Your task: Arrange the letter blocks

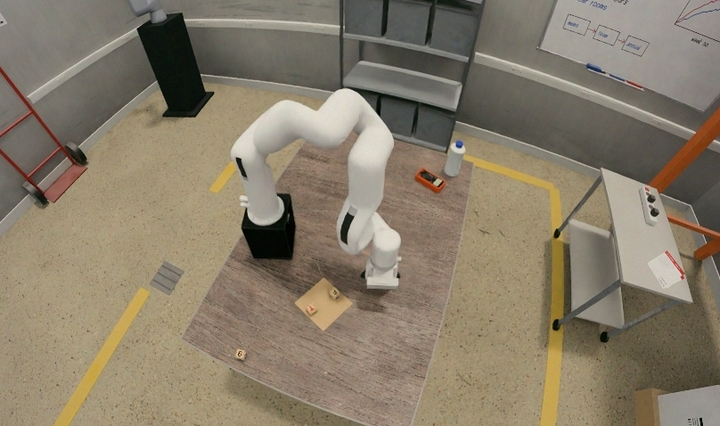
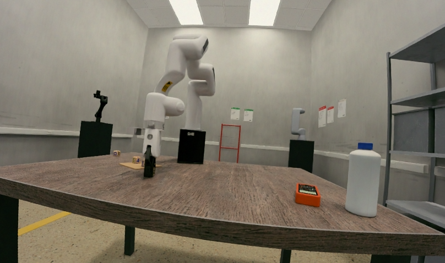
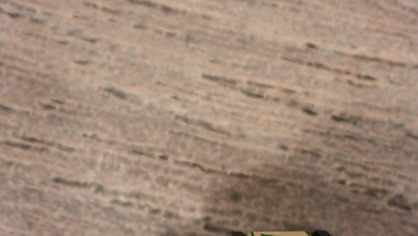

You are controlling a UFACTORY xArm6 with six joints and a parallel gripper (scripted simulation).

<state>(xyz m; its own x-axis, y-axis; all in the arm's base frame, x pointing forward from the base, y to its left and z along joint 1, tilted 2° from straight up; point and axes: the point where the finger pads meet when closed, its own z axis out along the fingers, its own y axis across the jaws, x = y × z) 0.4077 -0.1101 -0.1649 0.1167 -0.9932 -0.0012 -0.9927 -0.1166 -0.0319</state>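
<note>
The tan mat lies 180 mm behind my hand, 100 mm to the right of it and 20 mm below it. From my hand the other things lie so: white bottle: 270 mm ahead, 600 mm to the left, 60 mm above.
</note>
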